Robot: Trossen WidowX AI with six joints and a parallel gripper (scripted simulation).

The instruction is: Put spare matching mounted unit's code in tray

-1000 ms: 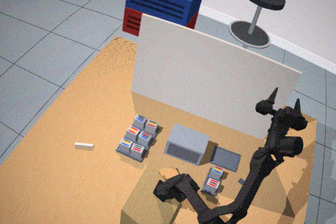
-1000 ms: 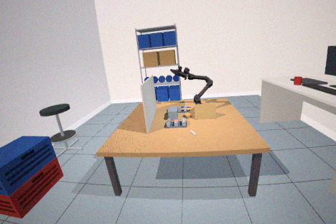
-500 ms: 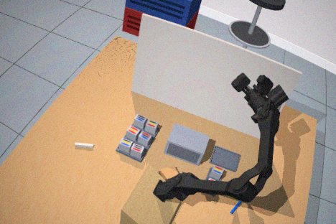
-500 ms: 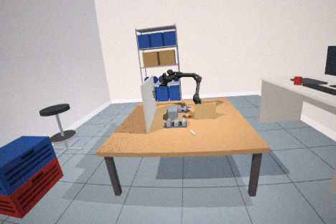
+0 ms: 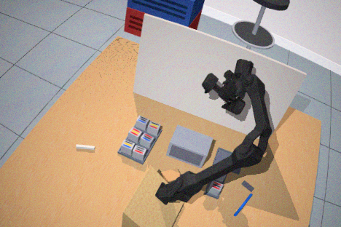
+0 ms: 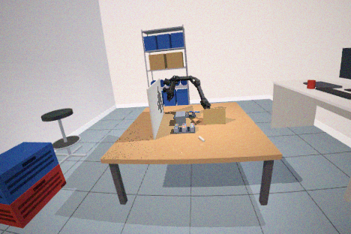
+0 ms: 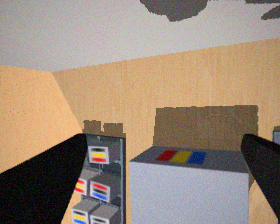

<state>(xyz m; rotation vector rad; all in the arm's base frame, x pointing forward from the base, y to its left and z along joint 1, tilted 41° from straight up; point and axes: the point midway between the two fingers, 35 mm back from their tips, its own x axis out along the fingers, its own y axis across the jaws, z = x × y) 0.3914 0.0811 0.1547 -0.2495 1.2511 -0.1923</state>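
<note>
The grey spare block lies 200 mm below my gripper tip, 180 mm behind it and 150 mm to the right of it. Round my gripper tip: white board 110 mm ahead, 30 mm to the left, 20 mm below; then flat grey tray 240 mm below, 170 mm to the right, 70 mm behind; then grey mounted unit 190 mm below, 120 mm behind, 30 mm to the left.
</note>
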